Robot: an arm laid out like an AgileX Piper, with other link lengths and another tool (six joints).
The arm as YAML. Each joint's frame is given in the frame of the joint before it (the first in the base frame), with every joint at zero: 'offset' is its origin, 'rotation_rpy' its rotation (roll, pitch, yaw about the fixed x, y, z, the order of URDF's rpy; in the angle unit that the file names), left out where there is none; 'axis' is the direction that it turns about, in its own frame. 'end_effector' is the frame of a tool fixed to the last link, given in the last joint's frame.
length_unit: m
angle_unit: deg
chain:
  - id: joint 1
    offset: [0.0, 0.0, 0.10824]
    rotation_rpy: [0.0, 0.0, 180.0]
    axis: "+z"
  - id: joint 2
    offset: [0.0, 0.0, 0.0]
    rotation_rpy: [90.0, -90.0, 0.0]
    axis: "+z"
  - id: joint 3
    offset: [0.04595, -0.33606, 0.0]
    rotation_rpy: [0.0, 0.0, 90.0]
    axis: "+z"
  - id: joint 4
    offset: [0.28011, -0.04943, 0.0]
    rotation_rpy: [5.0, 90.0, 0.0]
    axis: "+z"
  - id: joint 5
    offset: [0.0, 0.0, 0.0]
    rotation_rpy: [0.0, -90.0, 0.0]
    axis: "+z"
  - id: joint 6
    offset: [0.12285, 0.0, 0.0]
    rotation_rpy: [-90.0, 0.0, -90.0]
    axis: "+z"
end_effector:
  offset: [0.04, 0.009, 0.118]
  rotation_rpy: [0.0, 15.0, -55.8]
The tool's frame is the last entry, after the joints.
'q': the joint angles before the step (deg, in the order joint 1, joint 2, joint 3, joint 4, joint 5, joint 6). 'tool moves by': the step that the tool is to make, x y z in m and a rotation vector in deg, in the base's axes. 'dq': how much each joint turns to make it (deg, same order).
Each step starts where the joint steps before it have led.
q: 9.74 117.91 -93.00 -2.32 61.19 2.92
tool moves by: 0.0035 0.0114 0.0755 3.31 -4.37 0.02
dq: 0.07 -4.63 -6.35 2.78 6.10 -0.75
